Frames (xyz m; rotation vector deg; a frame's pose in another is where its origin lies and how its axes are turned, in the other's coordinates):
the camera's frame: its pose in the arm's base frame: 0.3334 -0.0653 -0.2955 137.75 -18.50 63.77
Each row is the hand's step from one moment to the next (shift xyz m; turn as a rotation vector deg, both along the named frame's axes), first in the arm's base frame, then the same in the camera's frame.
Working: the arm's base frame: its pose in the camera's frame: 0.0105 0.1687 -0.4174 -137.75 18.50 -63.77

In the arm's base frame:
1: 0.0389 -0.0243 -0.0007 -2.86 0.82 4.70
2: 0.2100 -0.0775 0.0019 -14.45 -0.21 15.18
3: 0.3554 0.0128 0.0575 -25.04 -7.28 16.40
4: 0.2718 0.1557 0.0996 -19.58 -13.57 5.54
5: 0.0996 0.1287 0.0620 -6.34 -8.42 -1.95
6: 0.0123 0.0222 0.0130 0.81 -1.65 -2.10
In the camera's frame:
1: 0.0249 0.0053 0.0382 1.74 1.90 -4.93
2: 0.1379 -0.0157 0.1757 2.32 10.68 -17.88
3: 0.2725 -0.1336 0.1940 -3.45 21.35 -21.93
4: 0.2486 -0.2106 0.0434 -8.14 21.20 -9.08
5: 0.1095 -0.1309 -0.0346 -5.44 9.16 1.20
6: 0.0175 -0.0199 -0.0105 -1.06 0.44 2.54

